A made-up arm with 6 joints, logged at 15 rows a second.
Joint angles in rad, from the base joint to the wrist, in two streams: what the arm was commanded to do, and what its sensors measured. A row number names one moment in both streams.
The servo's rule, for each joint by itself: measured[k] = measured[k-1] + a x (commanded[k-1-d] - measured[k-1]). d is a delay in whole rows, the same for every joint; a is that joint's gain. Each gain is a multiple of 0.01, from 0.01 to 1. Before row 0 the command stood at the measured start. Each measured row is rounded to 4 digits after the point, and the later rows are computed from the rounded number. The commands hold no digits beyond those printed.
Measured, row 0:
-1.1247, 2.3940, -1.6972, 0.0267, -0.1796, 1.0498
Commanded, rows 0 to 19:
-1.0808, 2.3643, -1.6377, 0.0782, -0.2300, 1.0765
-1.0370, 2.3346, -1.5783, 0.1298, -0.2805, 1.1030
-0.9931, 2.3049, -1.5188, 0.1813, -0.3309, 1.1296
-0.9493, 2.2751, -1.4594, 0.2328, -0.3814, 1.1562
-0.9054, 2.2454, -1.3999, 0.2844, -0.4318, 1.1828
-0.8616, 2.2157, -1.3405, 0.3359, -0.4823, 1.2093
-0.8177, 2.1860, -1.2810, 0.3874, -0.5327, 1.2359
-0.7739, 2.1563, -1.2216, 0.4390, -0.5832, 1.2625
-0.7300, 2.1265, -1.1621, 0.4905, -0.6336, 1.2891
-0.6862, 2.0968, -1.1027, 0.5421, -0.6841, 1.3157
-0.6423, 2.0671, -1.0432, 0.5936, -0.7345, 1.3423
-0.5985, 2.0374, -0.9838, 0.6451, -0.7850, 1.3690
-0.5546, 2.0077, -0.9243, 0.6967, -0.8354, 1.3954
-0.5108, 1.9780, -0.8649, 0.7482, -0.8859, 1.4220
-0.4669, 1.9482, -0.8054, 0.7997, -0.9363, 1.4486
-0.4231, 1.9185, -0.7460, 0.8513, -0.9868, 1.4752
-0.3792, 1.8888, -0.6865, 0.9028, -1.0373, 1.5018
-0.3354, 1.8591, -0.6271, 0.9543, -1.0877, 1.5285
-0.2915, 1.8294, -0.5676, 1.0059, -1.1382, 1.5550
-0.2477, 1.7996, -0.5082, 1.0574, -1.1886, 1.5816
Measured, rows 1 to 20:
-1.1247, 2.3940, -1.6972, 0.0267, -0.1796, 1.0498
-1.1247, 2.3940, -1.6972, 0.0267, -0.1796, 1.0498
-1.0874, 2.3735, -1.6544, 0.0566, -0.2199, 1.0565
-1.0446, 2.3467, -1.5996, 0.0991, -0.2684, 1.0681
-1.0008, 2.3179, -1.5414, 0.1468, -0.3184, 1.0835
-0.9570, 2.2884, -1.4824, 0.1967, -0.3688, 1.1017
-0.9131, 2.2587, -1.4230, 0.2476, -0.4192, 1.1220
-0.8693, 2.2290, -1.3636, 0.2988, -0.4697, 1.1438
-0.8254, 2.1993, -1.3041, 0.3502, -0.5201, 1.1668
-0.7816, 2.1696, -1.2447, 0.4017, -0.5706, 1.1907
-0.7377, 2.1399, -1.1852, 0.4532, -0.6210, 1.2153
-0.6939, 2.1102, -1.1258, 0.5048, -0.6715, 1.2404
-0.6500, 2.0805, -1.0663, 0.5563, -0.7219, 1.2659
-0.6062, 2.0508, -1.0069, 0.6078, -0.7724, 1.2917
-0.5623, 2.0211, -0.9474, 0.6594, -0.8228, 1.3176
-0.5185, 1.9914, -0.8880, 0.7109, -0.8733, 1.3437
-0.4746, 1.9616, -0.8285, 0.7624, -0.9237, 1.3699
-0.4308, 1.9319, -0.7691, 0.8140, -0.9742, 1.3962
-0.3869, 1.9022, -0.7096, 0.8655, -1.0247, 1.4226
-0.3431, 1.8725, -0.6502, 0.9170, -1.0751, 1.4491
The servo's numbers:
d 2
a 0.85 0.69 0.72 0.58 0.80 0.25

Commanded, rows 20 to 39:
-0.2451, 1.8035, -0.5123, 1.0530, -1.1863, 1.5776
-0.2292, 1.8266, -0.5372, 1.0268, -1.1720, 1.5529
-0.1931, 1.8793, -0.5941, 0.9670, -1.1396, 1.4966
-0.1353, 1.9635, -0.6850, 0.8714, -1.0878, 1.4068
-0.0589, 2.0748, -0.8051, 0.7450, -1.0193, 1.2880
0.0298, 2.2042, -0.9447, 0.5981, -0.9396, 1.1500
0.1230, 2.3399, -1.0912, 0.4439, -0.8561, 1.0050
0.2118, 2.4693, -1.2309, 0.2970, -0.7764, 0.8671
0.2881, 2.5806, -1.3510, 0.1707, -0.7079, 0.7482
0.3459, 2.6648, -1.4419, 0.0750, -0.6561, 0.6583
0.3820, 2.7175, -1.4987, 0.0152, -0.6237, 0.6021
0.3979, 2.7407, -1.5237, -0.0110, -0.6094, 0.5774
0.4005, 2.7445, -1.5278, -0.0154, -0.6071, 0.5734
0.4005, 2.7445, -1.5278, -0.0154, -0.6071, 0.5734
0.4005, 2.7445, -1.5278, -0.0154, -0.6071, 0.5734
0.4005, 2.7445, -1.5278, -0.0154, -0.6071, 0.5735
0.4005, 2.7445, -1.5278, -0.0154, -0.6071, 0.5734
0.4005, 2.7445, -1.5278, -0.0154, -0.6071, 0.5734
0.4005, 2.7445, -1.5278, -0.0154, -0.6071, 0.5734
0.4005, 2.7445, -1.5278, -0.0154, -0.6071, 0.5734
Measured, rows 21 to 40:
-0.2992, 1.8428, -0.5907, 0.9686, -1.1256, 1.4756
-0.2554, 1.8130, -0.5313, 1.0201, -1.1760, 1.5021
-0.2466, 1.8064, -0.5176, 1.0392, -1.1842, 1.5210
-0.2318, 1.8203, -0.5317, 1.0320, -1.1744, 1.5290
-0.1989, 1.8610, -0.5766, 0.9943, -1.1466, 1.5209
-0.1448, 1.9317, -0.6546, 0.9230, -1.0996, 1.4924
-0.0718, 2.0304, -0.7630, 0.8198, -1.0354, 1.4413
0.0146, 2.1503, -0.8938, 0.6912, -0.9588, 1.3685
0.1067, 2.2811, -1.0359, 0.5478, -0.8766, 1.2776
0.1960, 2.4110, -1.1763, 0.4023, -0.7964, 1.1750
0.2743, 2.5280, -1.3021, 0.2680, -0.7256, 1.0683
0.3352, 2.6224, -1.4028, 0.1561, -0.6700, 0.9658
0.3750, 2.6880, -1.4718, 0.0744, -0.6330, 0.8749
0.3945, 2.7244, -1.5092, 0.0249, -0.6141, 0.8005
0.3996, 2.7383, -1.5226, 0.0015, -0.6085, 0.7437
0.4004, 2.7426, -1.5263, -0.0083, -0.6074, 0.7011
0.4005, 2.7439, -1.5274, -0.0124, -0.6072, 0.6692
0.4005, 2.7443, -1.5277, -0.0141, -0.6071, 0.6453
0.4005, 2.7444, -1.5278, -0.0149, -0.6071, 0.6273
0.4005, 2.7445, -1.5278, -0.0152, -0.6071, 0.6138

